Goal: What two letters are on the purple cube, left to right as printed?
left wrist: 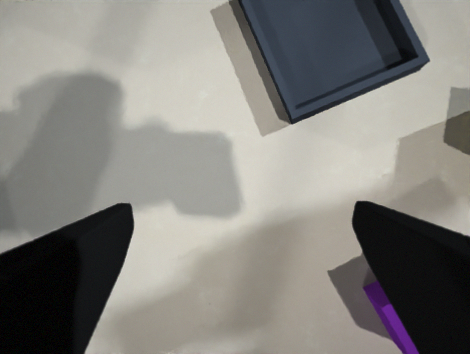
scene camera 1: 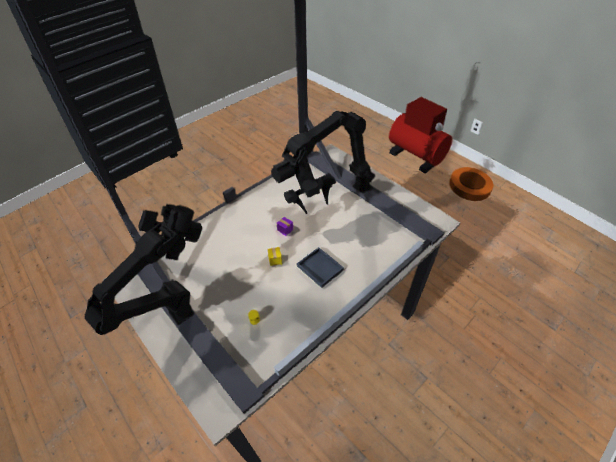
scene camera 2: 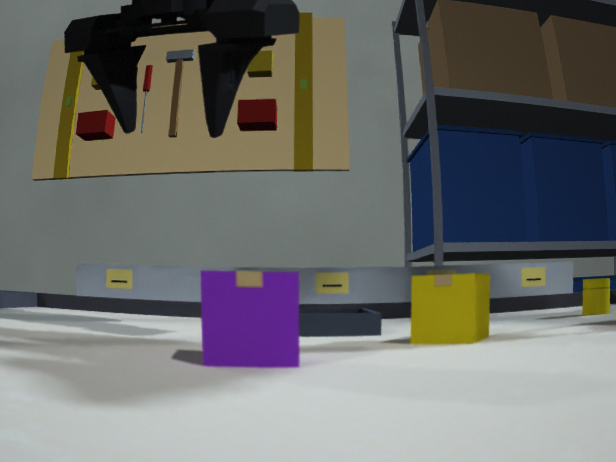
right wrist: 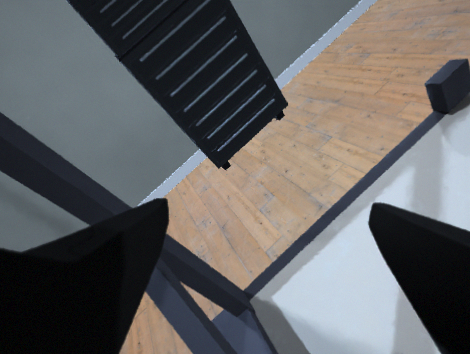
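Where they show: left gripper, fingertip midpoint: (left wrist: 244,213) (scene camera 1: 317,208) (scene camera 2: 169,134); right gripper, fingertip midpoint: (right wrist: 268,211); left arm's base, origin of the base link: (scene camera 1: 362,186); right arm's base, origin of the base link: (scene camera 1: 181,313).
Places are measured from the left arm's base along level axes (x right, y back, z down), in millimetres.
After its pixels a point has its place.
A purple cube (scene camera 1: 285,226) {y -413, x 33, z -26 mm} (scene camera 2: 250,325) {y -404, x 74, z -1 mm} stands on the table with a tan strip over its top edge. Its face in scene camera 2 shows no letters; no letters can be read on it in any view. In the left wrist view a part of the purple cube (left wrist: 390,315) {y -380, x 38, z -26 mm} shows behind a finger. My left gripper (scene camera 1: 316,207) {y -329, x -57, z -129 mm} (scene camera 2: 172,134) {y -329, x -57, z -129 mm} (left wrist: 244,213) {y -329, x -57, z -129 mm} is open and empty, above the table near the purple cube and apart from it. My right gripper (right wrist: 268,211) {y -784, x 172, z -245 mm} is open and empty, raised at the far left of scene camera 1, pointing away from the cubes.
A yellow cube (scene camera 1: 275,257) {y -538, x -56, z -23 mm} (scene camera 2: 445,310) {y -518, x -17, z -3 mm} stands near the purple one. A small yellow object (scene camera 1: 254,317) {y -744, x -197, z -19 mm} (scene camera 2: 596,297) {y -731, x -171, z 1 mm} stands farther off. A dark shallow tray (scene camera 1: 333,276) {y -428, x -247, z 6 mm} (scene camera 2: 340,324) {y -455, x -115, z 9 mm} (left wrist: 360,90) {y -433, x -115, z 2 mm} lies beside the yellow cube. Dark frame posts (scene camera 1: 301,65) {y -43, x 332, z -460 mm} rise at the table's edge.
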